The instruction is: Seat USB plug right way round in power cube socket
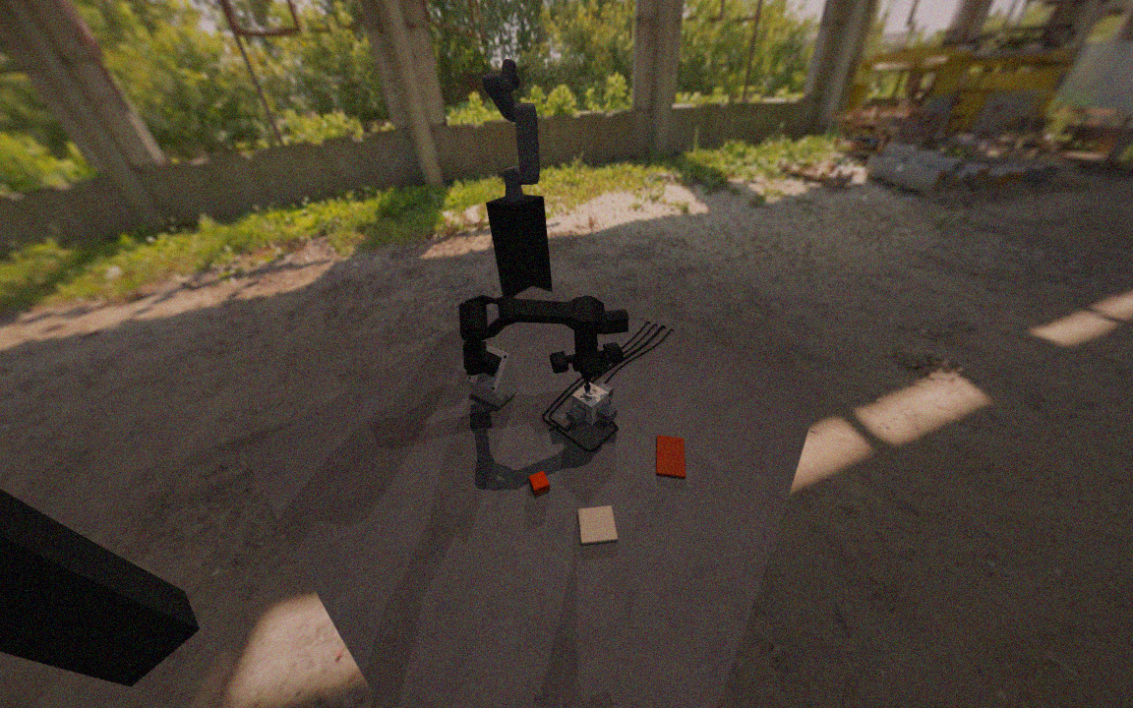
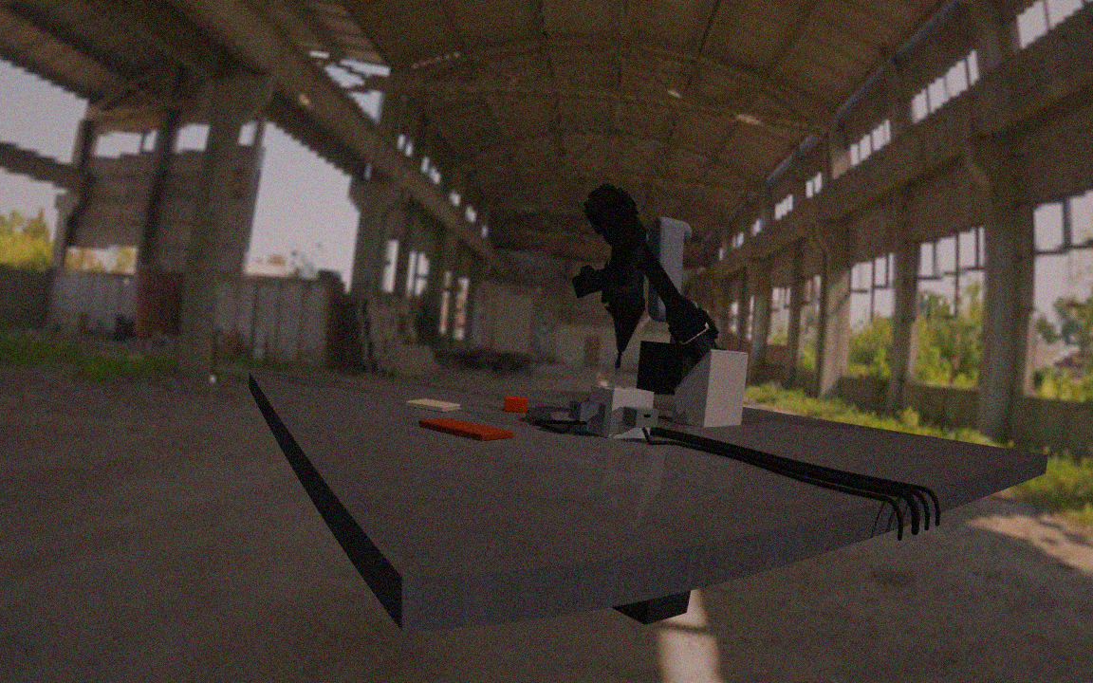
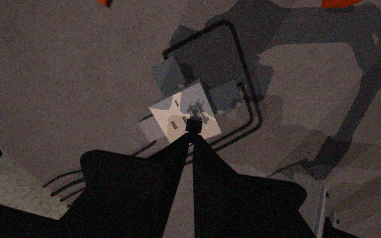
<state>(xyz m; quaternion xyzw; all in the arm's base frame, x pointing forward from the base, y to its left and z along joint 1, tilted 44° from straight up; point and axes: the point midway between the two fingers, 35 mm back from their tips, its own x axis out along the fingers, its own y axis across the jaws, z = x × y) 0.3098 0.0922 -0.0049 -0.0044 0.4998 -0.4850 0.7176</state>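
The black USB plug is 20 mm below my gripper tip. From my gripper tip the other things lie so: red block 20 mm ahead, 270 mm to the right, 120 mm below; orange flat slab 260 mm ahead, 20 mm to the right, 130 mm below; beige tile 200 mm ahead, 280 mm to the right, 130 mm below.
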